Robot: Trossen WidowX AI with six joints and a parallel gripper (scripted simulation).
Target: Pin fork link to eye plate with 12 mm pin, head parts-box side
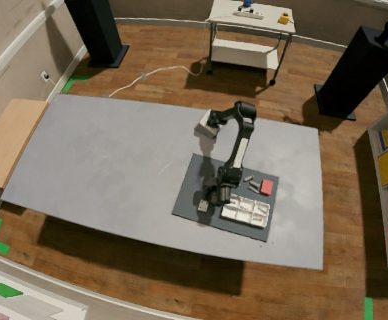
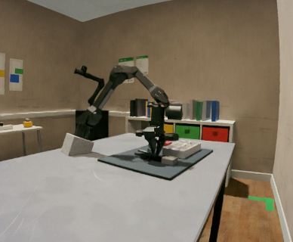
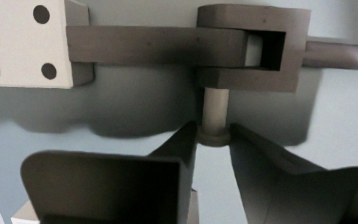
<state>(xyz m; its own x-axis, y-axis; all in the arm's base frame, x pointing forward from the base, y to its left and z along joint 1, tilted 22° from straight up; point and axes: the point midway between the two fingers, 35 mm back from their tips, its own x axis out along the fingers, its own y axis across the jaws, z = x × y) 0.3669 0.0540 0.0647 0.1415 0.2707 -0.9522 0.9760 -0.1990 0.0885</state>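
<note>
Now: the headed pin 2 cm to the right of my hand and 3 cm below it. Round my hand: eye plate: 1 cm ahead, 5 cm to the right, 3 cm below; mat: 1 cm ahead, 5 cm to the left, 5 cm below; fork link: 3 cm behind, 4 cm to the right, 3 cm below.
</note>
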